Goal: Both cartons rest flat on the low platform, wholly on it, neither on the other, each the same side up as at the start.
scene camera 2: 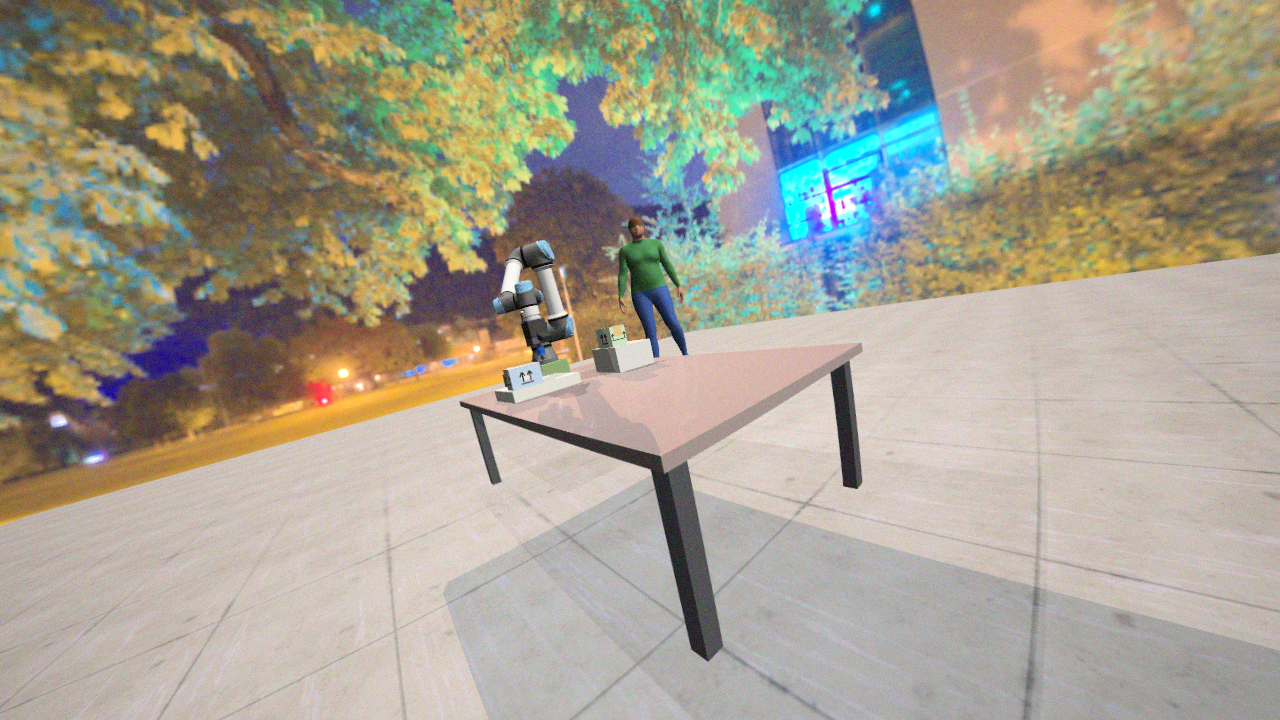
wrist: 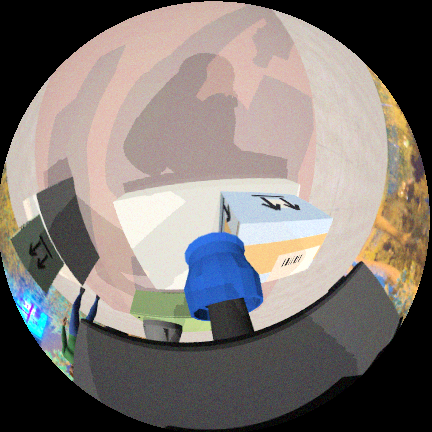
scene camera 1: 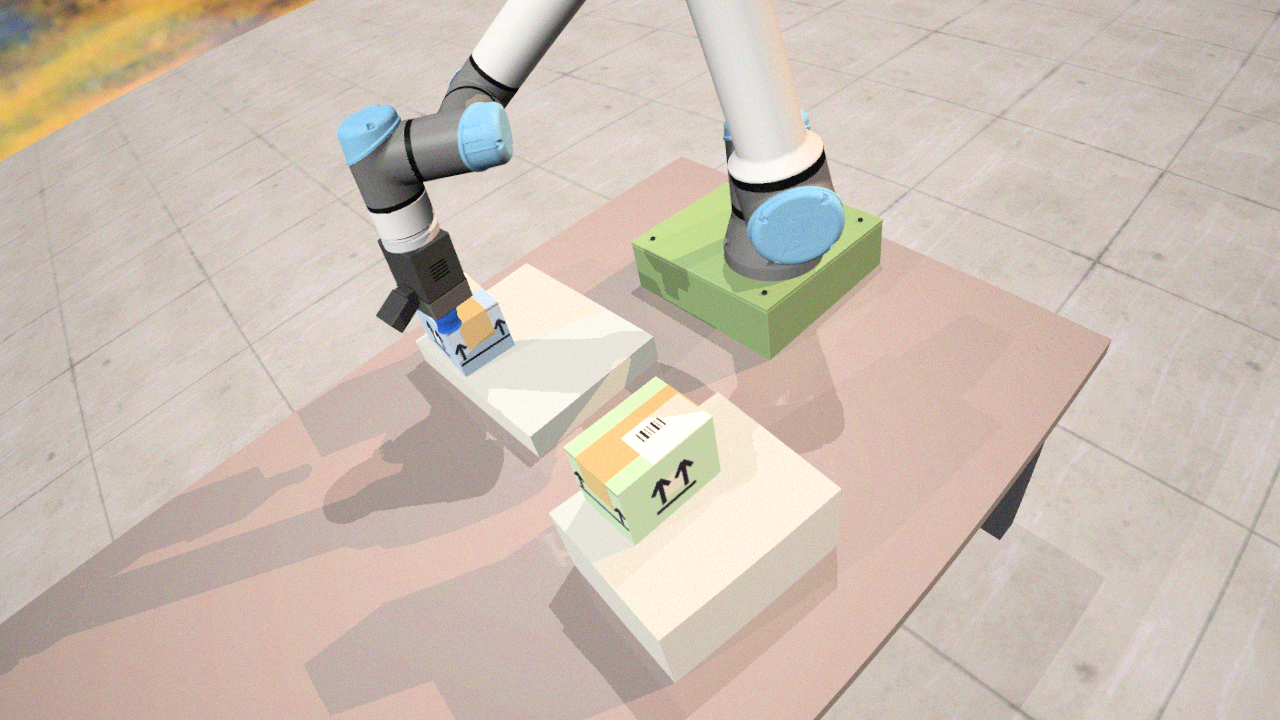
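Observation:
The blue carton, arrows up, rests at the outer left corner of the low platform. My suction cup points down at the carton's near short end. In the wrist view its tip lies left of the carton's top face, before the short side; no seal on the carton shows, and a small gap is hard to judge. The green carton stands arrows up on the higher block.
The arm's green base box stands behind the platforms. The higher block stands beside the low platform across a narrow gap. A person in a green top stands behind the table.

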